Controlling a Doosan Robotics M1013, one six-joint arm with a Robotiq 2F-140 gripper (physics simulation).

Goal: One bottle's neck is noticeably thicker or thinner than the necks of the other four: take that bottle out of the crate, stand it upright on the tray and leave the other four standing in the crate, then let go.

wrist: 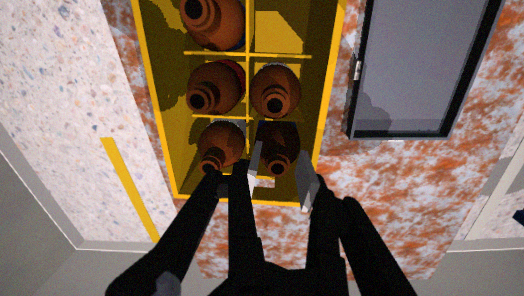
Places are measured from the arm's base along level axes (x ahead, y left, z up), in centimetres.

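Pixels of known places: gripper, fingertip midpoint: (pixel 278 157).
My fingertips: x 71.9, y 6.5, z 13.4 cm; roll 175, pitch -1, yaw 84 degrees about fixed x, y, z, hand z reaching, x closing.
For each thing: its top centre in the pictures, then the offset to it from my fingertips. "spot": a spot on its surface instead. Level surfaces: height alone.
- yellow crate at a spot on its surface: (pixel 333 60) spot: dx -10.8, dy +3.7, dz +0.0 cm
- grey tray at a spot on its surface: (pixel 400 137) spot: dx +1.5, dy +24.1, dz -15.2 cm
- white table at its surface level: dz -17.6 cm
The yellow crate (pixel 333 60) holds five brown bottles in its compartments. On the left side are one bottle (pixel 222 27) at the top of the view, one bottle (pixel 220 82) in the middle and one bottle (pixel 227 142) at the lower end. On the right side are one bottle (pixel 267 82) in the middle and one bottle (pixel 285 145) at the lower end. Neck thickness is hard to compare at this slant. My gripper (pixel 278 157) is partly open and empty; its grey pads stand to either side of the lower right bottle's neck in the view. The grey tray (pixel 400 137) bears no bottle where it shows.
The upper right compartment shows its bare yellow floor. The tray stands to the right of the crate, with a gap of mottled orange and white table (pixel 370 175) between them. A yellow strip (pixel 130 190) lies on the speckled surface at left.
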